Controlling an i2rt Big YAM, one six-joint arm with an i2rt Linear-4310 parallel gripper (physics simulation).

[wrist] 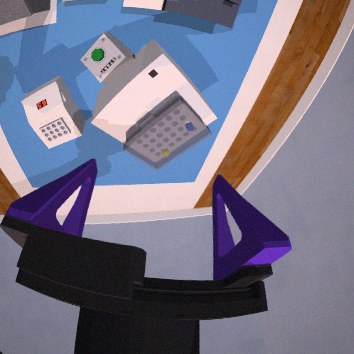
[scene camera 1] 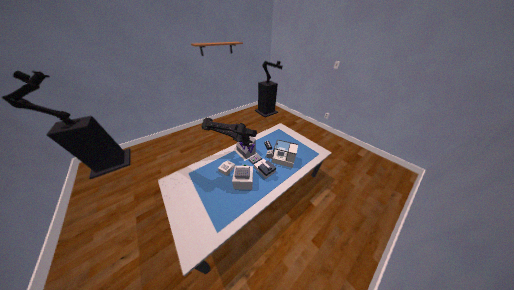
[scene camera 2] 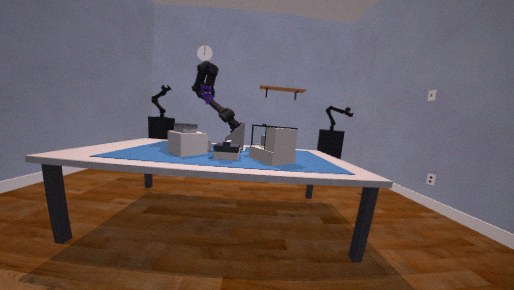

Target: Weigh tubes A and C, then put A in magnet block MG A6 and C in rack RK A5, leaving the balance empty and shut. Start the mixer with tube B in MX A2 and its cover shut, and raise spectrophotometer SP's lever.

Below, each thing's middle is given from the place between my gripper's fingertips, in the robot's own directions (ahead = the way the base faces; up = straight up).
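Labels:
With my gripper 250 mm above the mixer [scene camera 2: 184, 141], I am also 90 mm to the left of it and 50 mm short of it. The balance [scene camera 2: 272, 145] is 230 mm below my hand, 450 mm to the left of it and 60 mm ahead of it.

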